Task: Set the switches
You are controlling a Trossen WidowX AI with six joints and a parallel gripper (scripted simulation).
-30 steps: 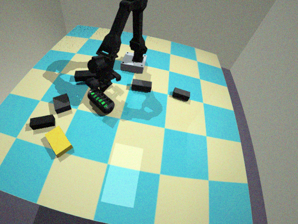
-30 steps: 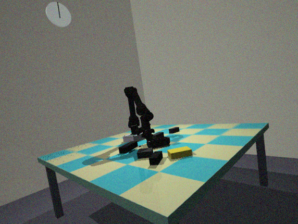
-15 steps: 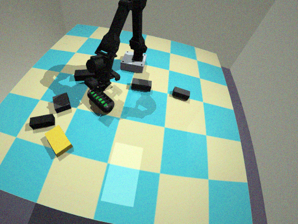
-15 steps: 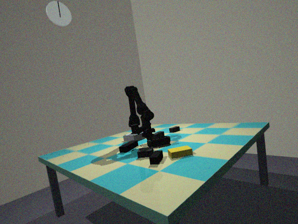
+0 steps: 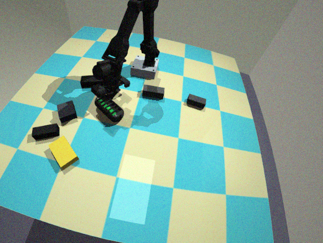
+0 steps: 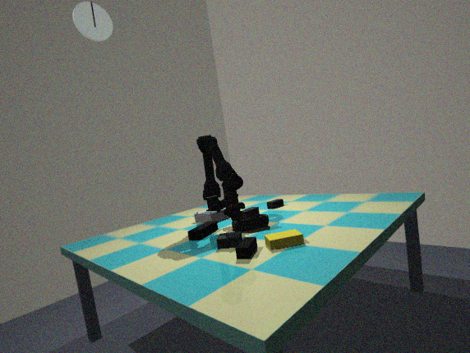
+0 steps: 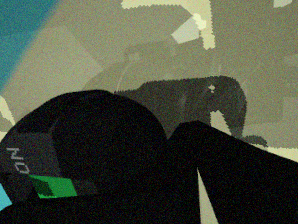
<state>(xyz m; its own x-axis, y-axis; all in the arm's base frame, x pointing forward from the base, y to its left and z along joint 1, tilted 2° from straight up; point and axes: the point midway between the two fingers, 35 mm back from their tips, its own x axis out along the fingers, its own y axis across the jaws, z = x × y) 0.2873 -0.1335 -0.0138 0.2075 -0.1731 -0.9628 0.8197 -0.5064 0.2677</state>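
The long dark block is 100 mm behind my gripper tip, 110 mm to the right of it and 20 mm above it. Round my gripper tip: yellow block (300 mm ahead, 90 mm to the right, 10 mm above).
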